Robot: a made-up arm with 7 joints. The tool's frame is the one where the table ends. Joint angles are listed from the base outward.
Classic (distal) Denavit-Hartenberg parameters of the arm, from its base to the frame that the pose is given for. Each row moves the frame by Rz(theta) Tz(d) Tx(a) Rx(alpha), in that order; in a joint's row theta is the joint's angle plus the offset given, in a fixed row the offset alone. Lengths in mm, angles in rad.
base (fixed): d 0; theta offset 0.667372; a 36; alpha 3.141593
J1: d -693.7; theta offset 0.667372; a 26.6; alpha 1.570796
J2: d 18.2; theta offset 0; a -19; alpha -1.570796
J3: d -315.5; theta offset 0; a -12.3; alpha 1.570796
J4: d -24; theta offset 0; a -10.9; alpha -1.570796
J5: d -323.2; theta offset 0; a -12.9; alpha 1.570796
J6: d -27.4; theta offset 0; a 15.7; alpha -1.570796
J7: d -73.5; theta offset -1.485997; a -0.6; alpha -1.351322
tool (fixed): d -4; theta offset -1.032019; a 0; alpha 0
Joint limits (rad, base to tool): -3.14..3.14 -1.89..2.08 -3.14..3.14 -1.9..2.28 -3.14..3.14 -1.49..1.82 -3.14..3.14
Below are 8 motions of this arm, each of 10 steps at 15 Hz.
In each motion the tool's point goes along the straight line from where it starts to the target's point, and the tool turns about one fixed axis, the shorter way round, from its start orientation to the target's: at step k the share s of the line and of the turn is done. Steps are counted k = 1, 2, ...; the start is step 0. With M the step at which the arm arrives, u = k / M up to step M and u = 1 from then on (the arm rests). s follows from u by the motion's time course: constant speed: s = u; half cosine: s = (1 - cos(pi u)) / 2; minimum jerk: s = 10 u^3 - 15 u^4 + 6 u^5.
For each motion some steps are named. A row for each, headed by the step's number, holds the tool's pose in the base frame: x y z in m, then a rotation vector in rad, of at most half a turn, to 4 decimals.
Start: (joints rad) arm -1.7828 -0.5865 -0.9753 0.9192 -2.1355 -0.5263 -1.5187
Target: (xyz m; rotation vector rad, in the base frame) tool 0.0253 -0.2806 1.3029 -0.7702 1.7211 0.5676
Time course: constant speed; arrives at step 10
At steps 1, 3, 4, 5, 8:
1: -0.1852 -0.1493 1.2465 0.2466 1.0701 0.0504
3: -0.1384 -0.1785 1.2591 0.0352 1.2354 0.1623
4: -0.1150 -0.1931 1.2653 -0.0736 1.3140 0.2189
5: -0.0916 -0.2077 1.2716 -0.1845 1.3897 0.2759
8: -0.0215 -0.2514 1.2904 -0.5295 1.5986 0.4497

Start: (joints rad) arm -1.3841 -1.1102 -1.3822 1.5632 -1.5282 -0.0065 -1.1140
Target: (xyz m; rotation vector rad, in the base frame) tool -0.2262 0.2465 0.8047 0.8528 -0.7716 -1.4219
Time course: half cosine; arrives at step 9
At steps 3, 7, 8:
3: -0.3532 -0.0191 0.8729 1.5463 -0.5169 -0.2041
7: -0.2460 0.2051 0.8153 0.9881 -0.7444 -1.2448
8: -0.2313 0.2358 0.8074 0.8886 -0.7651 -1.3768

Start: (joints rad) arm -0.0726 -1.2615 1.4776 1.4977 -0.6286 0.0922 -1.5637
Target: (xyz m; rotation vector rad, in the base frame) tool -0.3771 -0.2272 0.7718 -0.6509 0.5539 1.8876
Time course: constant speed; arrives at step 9
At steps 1, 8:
1: -0.2545 -0.3505 0.7688 -0.4933 0.2595 2.1501
8: -0.3618 -0.2426 0.7714 -0.6325 0.5186 1.9223

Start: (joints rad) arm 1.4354 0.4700 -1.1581 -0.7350 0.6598 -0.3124 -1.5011
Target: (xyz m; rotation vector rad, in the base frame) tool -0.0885 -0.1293 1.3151 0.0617 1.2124 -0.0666
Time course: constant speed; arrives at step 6
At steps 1, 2, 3, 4, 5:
1: -0.2045 -0.1913 1.2706 0.0092 1.0992 0.3683
2: -0.1813 -0.1789 1.2795 0.0197 1.1247 0.2821
3: -0.1581 -0.1665 1.2884 0.0303 1.1488 0.1955
4: -0.1349 -0.1541 1.2973 0.0408 1.1714 0.1085
5: -0.1117 -0.1417 1.3062 0.0512 1.1926 0.0212

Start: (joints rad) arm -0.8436 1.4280 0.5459 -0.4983 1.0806 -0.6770 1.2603
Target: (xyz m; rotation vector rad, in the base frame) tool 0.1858 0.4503 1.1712 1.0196 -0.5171 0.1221
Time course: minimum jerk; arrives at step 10
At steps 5, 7, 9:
5: 0.2561 0.5187 1.0892 0.8344 -0.1936 -0.3211
7: 0.2087 0.4726 1.1445 0.9639 -0.4122 -0.0251
9: 0.1870 0.4515 1.1698 1.0168 -0.5116 0.1143

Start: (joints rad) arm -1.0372 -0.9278 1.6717 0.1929 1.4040 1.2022 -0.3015
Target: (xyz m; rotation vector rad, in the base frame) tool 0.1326 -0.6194 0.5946 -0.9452 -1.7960 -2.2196
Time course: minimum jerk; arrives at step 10
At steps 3, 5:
3: -0.1964 -0.4861 0.9320 -2.2364 -0.9679 -1.1050
5: -0.0640 -0.5398 0.7962 -1.8320 -1.3540 -1.6142

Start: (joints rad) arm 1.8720 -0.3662 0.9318 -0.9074 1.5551 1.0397 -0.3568
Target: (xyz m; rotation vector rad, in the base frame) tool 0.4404 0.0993 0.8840 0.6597 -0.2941 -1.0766
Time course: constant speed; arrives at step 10
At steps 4, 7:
4: 0.3915 0.2463 0.9920 0.8558 -1.0695 -0.8208
7: 0.4160 0.1728 0.9380 0.7663 -0.6838 -0.9642

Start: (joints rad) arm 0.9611 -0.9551 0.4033 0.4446 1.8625 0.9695 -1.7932
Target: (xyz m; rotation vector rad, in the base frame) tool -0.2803 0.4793 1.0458 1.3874 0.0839 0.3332
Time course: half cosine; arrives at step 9
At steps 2, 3, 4, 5, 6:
2: -0.3145 0.3902 1.0942 1.1858 -0.0530 0.4122
3: -0.3094 0.4036 1.0869 1.2165 -0.0327 0.4008
4: -0.3030 0.4201 1.0780 1.2540 -0.0077 0.3865
5: -0.2963 0.4376 1.0684 1.2938 0.0192 0.3711
6: -0.2900 0.4541 1.0595 1.3309 0.0446 0.3563

